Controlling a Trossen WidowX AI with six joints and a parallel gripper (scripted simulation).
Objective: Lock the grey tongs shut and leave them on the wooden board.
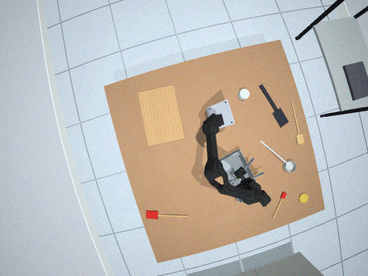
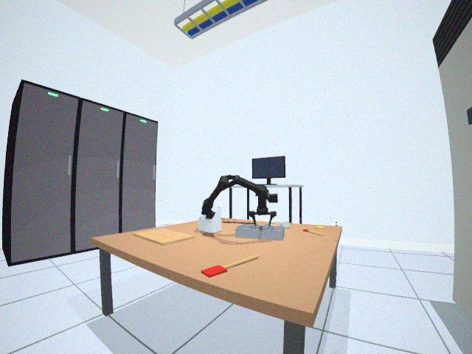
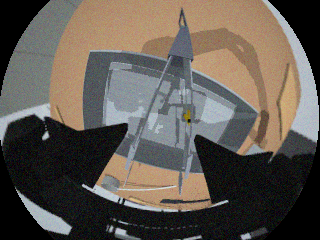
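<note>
My gripper tip is 10 mm past the grey roasting tin, 10 mm to the left of it and 40 mm above it. Also, from my gripper tip: yellow disc: 290 mm ahead, 430 mm to the left, 60 mm below; white puck: 520 mm behind, 160 mm to the left, 50 mm below; black spatula: 390 mm behind, 360 mm to the left, 60 mm below.
</note>
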